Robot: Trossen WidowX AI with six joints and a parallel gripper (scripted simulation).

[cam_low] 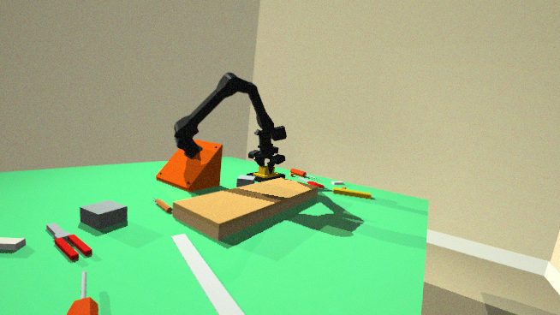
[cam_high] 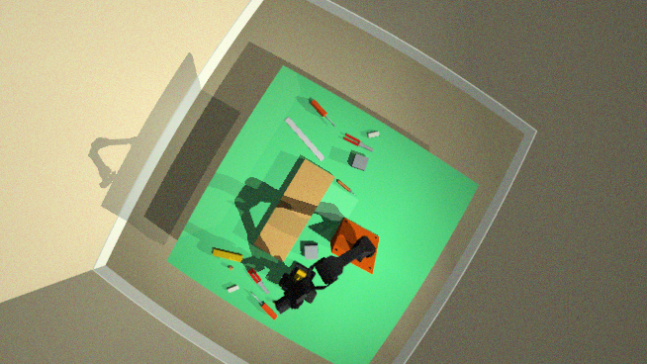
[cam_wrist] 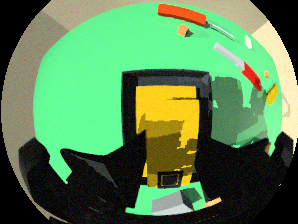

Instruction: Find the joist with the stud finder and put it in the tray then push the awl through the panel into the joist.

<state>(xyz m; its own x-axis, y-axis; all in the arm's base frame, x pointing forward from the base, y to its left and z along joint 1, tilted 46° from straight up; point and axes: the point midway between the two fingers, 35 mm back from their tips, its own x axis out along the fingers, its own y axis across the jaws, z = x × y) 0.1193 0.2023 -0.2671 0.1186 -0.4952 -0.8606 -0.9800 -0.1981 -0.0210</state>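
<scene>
Right now the dark tray is 20 mm below my gripper tip and 10 mm to the right of it. The rest, counted from my gripper tip: yellow stud finder (20 mm to the right, 20 mm above); then yellow level (390 mm ahead, 130 mm to the left, 20 mm below); then awl (560 mm to the right, 100 mm ahead, 20 mm below).
</scene>
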